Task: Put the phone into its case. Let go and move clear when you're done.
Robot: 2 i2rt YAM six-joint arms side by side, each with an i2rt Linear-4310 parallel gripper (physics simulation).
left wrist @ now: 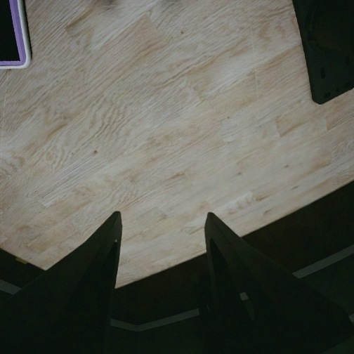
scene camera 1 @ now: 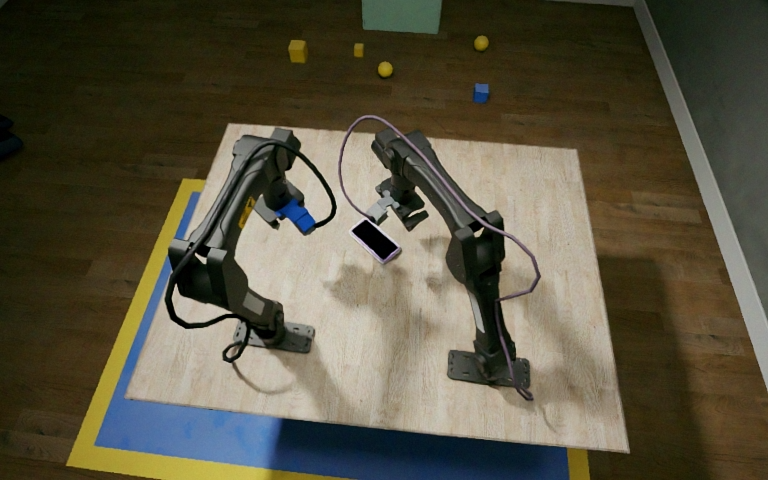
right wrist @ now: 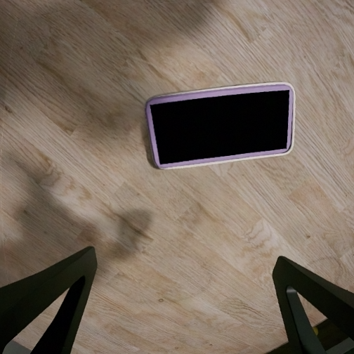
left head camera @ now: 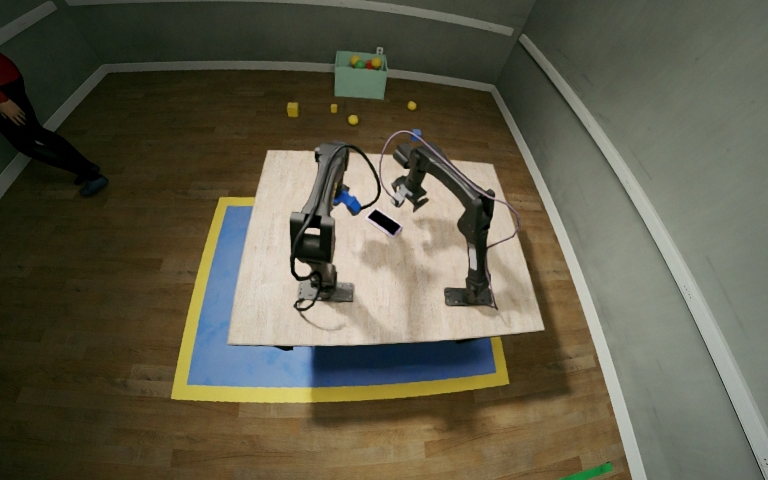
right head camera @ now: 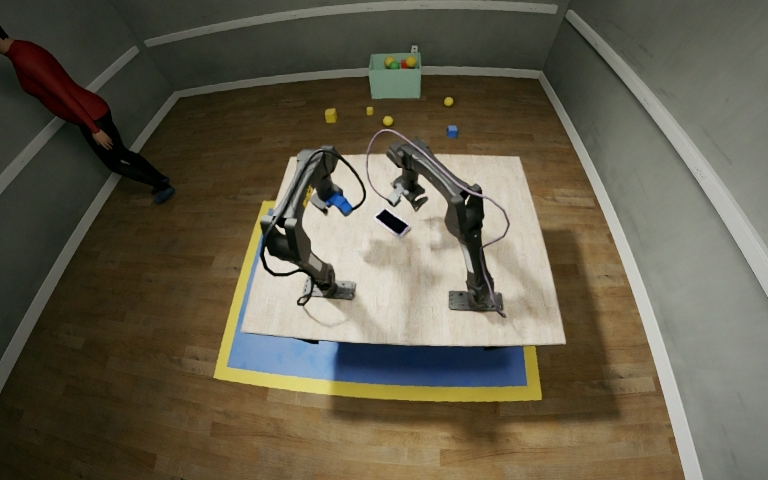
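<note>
The phone [left head camera: 384,222] [right head camera: 391,222] [scene camera 1: 374,239] [left wrist: 7,32] [right wrist: 220,127] has a black screen and a purple border. It lies screen up inside the whitish rim of its case [right wrist: 293,117], flat on the table. The rim shows along most sides in the right wrist view; along the phone's left edge there it is hard to make out. My left gripper [left wrist: 164,219] is partly open and empty, above the table to the left of the phone in scene camera 1. My right gripper [right wrist: 186,262] is wide open and empty, above the table just behind and right of the phone.
The wooden table [left head camera: 271,316] [right head camera: 526,316] [scene camera 1: 566,407] carries both arm bases [scene camera 1: 294,337] [scene camera 1: 461,365] near its front. A purple cable [scene camera 1: 341,164] loops close behind the phone, and a black cable [scene camera 1: 325,181] hangs by the left arm. Blocks, balls and a green bin [left head camera: 359,83] are on the floor behind.
</note>
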